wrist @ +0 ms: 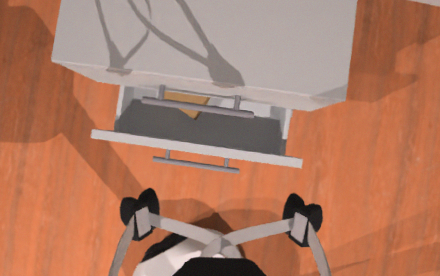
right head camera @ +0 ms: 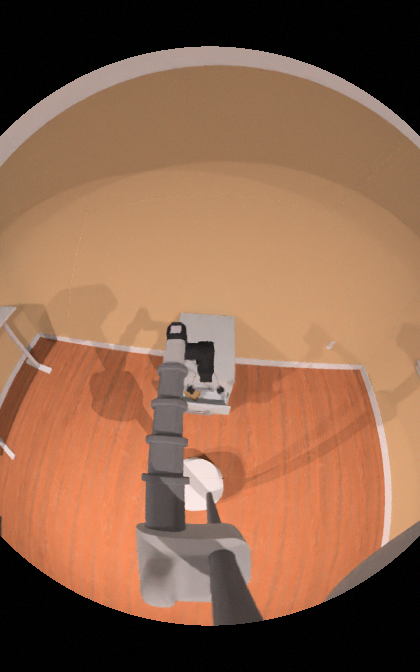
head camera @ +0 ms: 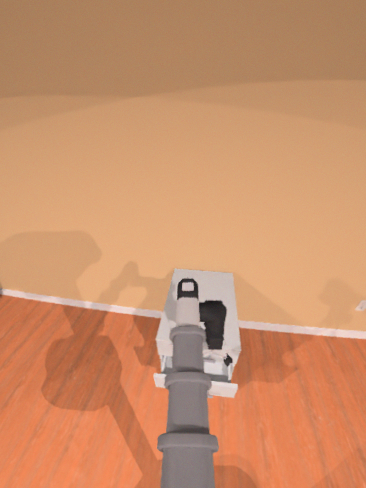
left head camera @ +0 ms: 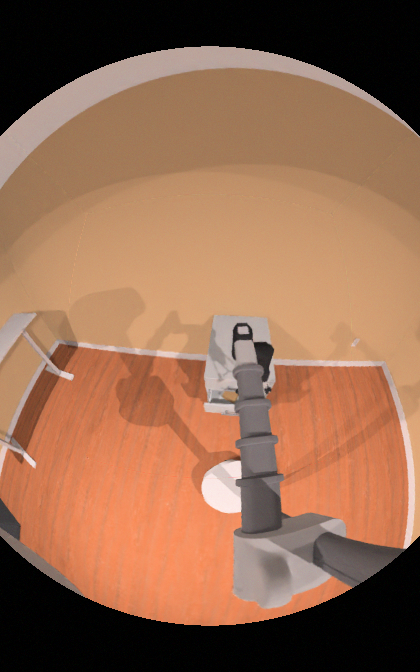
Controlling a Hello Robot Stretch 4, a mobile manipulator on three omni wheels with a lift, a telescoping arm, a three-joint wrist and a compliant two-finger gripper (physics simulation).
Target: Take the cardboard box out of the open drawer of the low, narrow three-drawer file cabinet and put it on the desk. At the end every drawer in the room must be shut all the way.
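The low grey-white file cabinet (head camera: 220,285) (left head camera: 225,335) (right head camera: 222,330) (wrist: 280,40) stands against the wall. A drawer (head camera: 223,389) (left head camera: 217,407) (right head camera: 215,410) (wrist: 200,147) below its top one is pulled out. The brown cardboard box (left head camera: 230,396) (right head camera: 192,395) (wrist: 187,98) lies inside it, towards the left and partly under the top drawer's front and handle. My gripper (right head camera: 205,389) (wrist: 221,207) is open, with its fingers wide apart and empty. It is at the cabinet's front, above the drawer level, pointing down; its exact height is unclear. In the head view the arm hides the box.
A pale desk (left head camera: 15,325) (right head camera: 6,314) shows in part at the far left, with thin legs and feet. My extended arm (head camera: 187,410) (left head camera: 255,425) (right head camera: 167,425) reaches over the white round base (left head camera: 220,487) (right head camera: 205,482). The wall is directly behind the cabinet.
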